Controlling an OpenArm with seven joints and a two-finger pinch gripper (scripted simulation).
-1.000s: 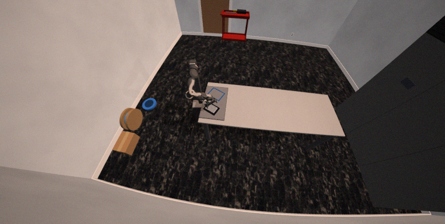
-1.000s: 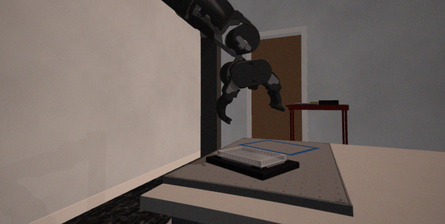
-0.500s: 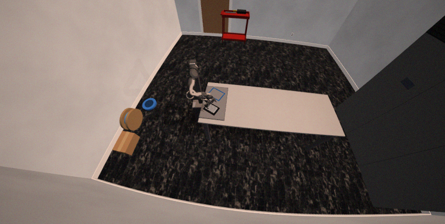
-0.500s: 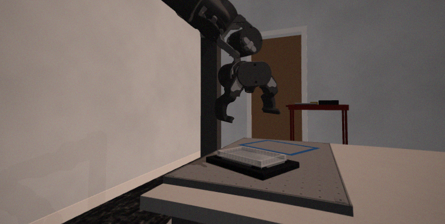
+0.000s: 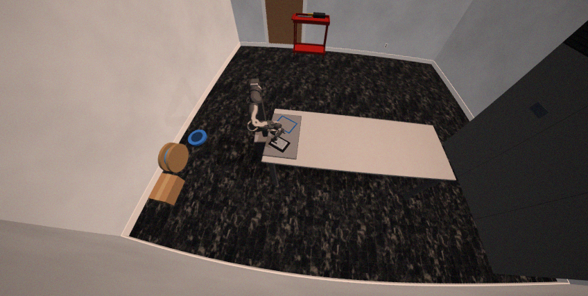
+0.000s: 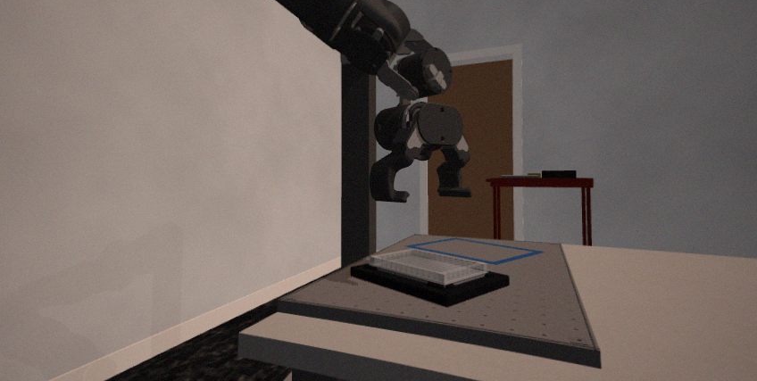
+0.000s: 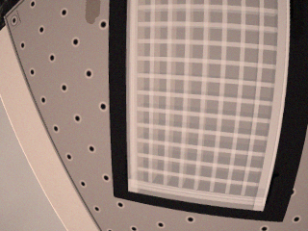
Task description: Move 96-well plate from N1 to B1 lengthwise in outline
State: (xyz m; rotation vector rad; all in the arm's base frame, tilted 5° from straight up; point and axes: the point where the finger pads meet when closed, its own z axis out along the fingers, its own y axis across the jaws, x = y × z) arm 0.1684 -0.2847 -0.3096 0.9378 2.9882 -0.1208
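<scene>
Right now my hand is 80 mm above the clear 96-well plate. Also, from my hand: black plate nest: 100 mm below.
</scene>
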